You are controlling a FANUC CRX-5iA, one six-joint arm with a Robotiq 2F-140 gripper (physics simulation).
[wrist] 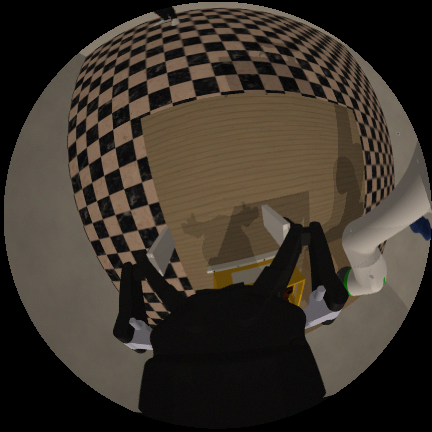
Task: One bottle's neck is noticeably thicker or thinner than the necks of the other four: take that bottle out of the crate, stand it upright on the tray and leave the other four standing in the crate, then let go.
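Frame: origin at the arm's base, x back, y right, z up, level; metres.
Seen in the pictures: gripper, between the fingertips: (216, 225); arm's base, origin of its link: (344, 282).
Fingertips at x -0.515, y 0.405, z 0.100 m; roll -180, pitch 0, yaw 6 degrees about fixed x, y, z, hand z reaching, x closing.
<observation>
Pixels of each thing's top centre, then the offset from my fingertips to it. "*": a spot on its surface instead. Level surfaces: height alone.
- yellow crate, a spot on its surface: (220, 280) * dx -0.014, dy -0.267, dz -0.180 m
- wooden table top, height of its surface: dz -0.260 m
- pale strip, a spot on its surface: (240, 265) * dx +0.059, dy -0.254, dz -0.229 m
My gripper (216, 225) is open and empty, its two pale finger pads wide apart above the wooden table top. The yellow crate (220, 280) shows in part low in the wrist view, beyond the pads and mostly hidden behind the gripper's body and right finger linkage. It has a pale panel on its side. Small dark reddish shapes (287, 294) show inside its right part; they may be bottles, but their necks cannot be made out. I cannot make out the tray for certain.
The wooden table top (240, 150) fills the middle, with shadows of the arm and gripper on it. A checkered floor (115, 150) lies beyond its edges. The white arm (370, 250) with green rings is at the right. A pale strip (240, 265) runs along the crate's near edge.
</observation>
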